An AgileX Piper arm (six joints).
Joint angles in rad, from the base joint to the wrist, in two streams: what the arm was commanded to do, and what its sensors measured. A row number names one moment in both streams.
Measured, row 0: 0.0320, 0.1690, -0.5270, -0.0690, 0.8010, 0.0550
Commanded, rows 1 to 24: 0.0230, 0.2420, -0.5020, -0.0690, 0.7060, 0.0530; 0.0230, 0.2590, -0.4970, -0.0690, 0.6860, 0.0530; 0.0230, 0.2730, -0.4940, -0.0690, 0.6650, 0.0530; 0.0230, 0.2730, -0.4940, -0.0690, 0.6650, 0.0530; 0.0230, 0.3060, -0.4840, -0.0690, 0.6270, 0.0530; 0.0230, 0.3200, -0.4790, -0.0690, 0.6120, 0.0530; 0.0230, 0.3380, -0.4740, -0.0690, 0.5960, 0.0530; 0.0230, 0.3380, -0.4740, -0.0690, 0.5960, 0.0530; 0.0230, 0.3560, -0.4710, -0.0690, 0.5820, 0.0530; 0.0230, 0.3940, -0.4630, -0.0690, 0.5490, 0.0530; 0.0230, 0.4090, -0.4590, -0.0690, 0.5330, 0.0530; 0.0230, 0.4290, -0.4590, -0.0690, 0.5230, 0.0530; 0.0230, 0.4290, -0.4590, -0.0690, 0.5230, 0.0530; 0.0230, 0.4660, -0.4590, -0.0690, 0.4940, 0.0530; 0.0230, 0.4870, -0.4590, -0.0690, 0.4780, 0.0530; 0.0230, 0.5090, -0.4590, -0.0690, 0.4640, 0.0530; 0.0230, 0.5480, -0.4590, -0.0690, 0.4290, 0.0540; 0.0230, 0.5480, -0.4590, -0.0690, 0.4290, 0.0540; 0.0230, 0.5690, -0.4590, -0.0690, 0.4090, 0.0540; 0.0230, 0.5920, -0.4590, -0.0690, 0.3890, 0.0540; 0.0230, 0.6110, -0.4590, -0.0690, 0.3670, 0.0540; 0.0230, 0.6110, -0.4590, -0.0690, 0.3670, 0.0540; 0.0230, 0.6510, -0.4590, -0.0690, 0.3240, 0.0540; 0.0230, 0.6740, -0.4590, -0.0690, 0.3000, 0.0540
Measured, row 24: 0.0320, 0.6250, -0.4620, -0.0690, 0.3730, 0.0550
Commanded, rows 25 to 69: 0.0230, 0.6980, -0.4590, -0.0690, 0.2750, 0.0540; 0.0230, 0.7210, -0.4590, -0.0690, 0.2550, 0.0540; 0.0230, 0.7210, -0.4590, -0.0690, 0.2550, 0.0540; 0.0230, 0.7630, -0.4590, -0.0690, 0.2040, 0.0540; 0.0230, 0.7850, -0.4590, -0.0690, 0.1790, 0.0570; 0.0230, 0.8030, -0.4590, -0.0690, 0.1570, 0.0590; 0.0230, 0.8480, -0.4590, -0.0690, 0.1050, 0.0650; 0.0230, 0.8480, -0.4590, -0.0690, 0.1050, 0.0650; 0.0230, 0.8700, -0.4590, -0.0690, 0.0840, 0.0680; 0.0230, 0.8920, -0.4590, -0.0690, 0.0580, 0.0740; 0.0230, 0.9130, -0.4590, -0.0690, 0.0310, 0.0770; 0.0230, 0.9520, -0.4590, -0.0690, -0.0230, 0.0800; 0.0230, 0.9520, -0.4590, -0.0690, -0.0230, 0.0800; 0.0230, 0.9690, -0.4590, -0.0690, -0.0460, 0.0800; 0.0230, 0.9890, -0.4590, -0.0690, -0.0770, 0.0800; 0.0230, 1.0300, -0.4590, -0.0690, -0.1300, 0.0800; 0.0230, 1.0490, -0.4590, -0.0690, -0.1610, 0.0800; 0.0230, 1.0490, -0.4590, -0.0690, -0.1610, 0.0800; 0.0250, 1.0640, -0.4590, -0.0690, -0.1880, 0.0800; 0.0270, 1.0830, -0.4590, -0.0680, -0.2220, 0.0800; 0.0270, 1.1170, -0.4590, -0.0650, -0.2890, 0.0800; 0.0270, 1.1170, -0.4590, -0.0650, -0.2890, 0.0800; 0.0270, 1.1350, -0.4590, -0.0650, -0.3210, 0.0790; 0.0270, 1.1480, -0.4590, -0.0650, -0.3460, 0.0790; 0.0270, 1.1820, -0.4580, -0.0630, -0.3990, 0.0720; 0.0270, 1.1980, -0.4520, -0.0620, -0.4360, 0.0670; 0.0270, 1.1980, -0.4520, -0.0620, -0.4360, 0.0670; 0.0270, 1.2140, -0.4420, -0.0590, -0.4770, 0.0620; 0.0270, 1.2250, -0.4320, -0.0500, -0.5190, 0.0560; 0.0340, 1.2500, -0.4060, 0.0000, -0.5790, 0.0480; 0.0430, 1.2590, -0.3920, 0.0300, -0.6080, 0.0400; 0.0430, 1.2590, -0.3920, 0.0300, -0.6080, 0.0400; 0.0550, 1.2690, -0.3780, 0.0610, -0.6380, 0.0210; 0.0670, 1.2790, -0.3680, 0.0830, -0.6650, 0.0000; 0.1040, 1.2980, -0.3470, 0.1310, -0.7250, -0.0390; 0.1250, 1.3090, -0.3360, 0.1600, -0.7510, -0.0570; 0.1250, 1.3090, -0.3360, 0.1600, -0.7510, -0.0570; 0.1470, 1.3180, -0.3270, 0.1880, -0.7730, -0.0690; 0.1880, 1.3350, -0.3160, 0.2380, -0.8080, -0.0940; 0.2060, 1.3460, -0.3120, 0.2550, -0.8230, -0.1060; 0.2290, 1.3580, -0.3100, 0.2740, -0.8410, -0.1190; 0.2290, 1.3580, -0.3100, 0.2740, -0.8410, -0.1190; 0.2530, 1.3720, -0.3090, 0.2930, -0.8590, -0.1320; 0.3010, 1.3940, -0.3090, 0.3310, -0.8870, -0.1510; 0.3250, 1.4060, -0.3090, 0.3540, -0.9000, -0.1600
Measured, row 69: 0.2640, 1.3810, -0.3100, 0.2950, -0.8440, -0.1160
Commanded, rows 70 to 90: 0.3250, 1.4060, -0.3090, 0.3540, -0.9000, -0.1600; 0.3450, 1.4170, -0.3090, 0.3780, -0.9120, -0.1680; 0.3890, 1.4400, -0.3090, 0.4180, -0.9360, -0.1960; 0.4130, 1.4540, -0.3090, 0.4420, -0.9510, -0.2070; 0.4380, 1.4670, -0.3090, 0.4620, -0.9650, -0.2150; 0.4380, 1.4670, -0.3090, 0.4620, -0.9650, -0.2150; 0.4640, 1.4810, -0.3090, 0.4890, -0.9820, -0.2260; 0.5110, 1.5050, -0.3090, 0.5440, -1.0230, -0.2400; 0.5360, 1.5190, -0.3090, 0.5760, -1.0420, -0.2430; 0.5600, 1.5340, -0.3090, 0.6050, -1.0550, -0.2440; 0.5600, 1.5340, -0.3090, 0.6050, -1.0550, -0.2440; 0.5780, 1.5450, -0.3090, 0.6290, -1.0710, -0.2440; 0.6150, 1.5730, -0.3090, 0.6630, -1.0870, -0.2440; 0.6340, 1.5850, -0.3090, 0.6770, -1.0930, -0.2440; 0.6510, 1.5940, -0.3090, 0.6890, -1.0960, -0.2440; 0.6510, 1.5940, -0.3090, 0.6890, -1.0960, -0.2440; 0.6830, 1.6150, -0.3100, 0.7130, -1.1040, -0.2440; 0.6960, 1.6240, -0.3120, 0.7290, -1.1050, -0.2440; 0.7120, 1.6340, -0.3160, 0.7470, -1.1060, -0.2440; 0.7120, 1.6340, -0.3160, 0.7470, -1.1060, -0.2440; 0.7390, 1.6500, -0.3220, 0.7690, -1.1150, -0.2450
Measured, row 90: 0.7050, 1.6340, -0.3110, 0.7330, -1.0830, -0.2340
